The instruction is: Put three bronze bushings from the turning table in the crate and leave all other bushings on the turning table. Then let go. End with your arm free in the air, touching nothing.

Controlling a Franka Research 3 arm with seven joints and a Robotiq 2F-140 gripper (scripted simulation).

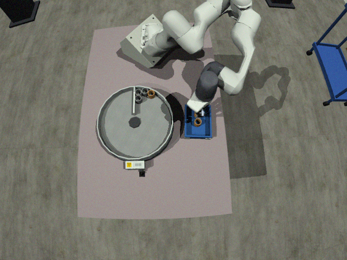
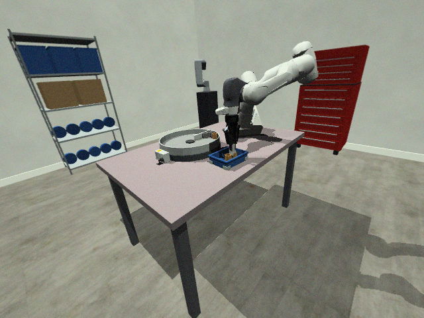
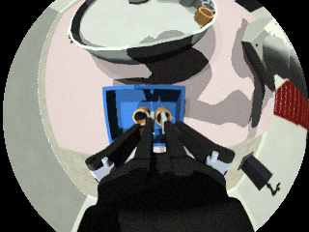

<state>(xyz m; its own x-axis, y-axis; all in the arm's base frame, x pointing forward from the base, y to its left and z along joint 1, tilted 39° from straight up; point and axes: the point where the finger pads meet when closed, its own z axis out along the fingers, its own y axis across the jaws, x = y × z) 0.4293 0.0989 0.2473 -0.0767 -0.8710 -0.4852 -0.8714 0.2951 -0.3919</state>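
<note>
The blue crate lies 30 mm ahead of my hand, 10 mm to the right of it and 40 mm below it. Also, from my hand: turning table 350 mm to the right, 10 mm below.
</note>
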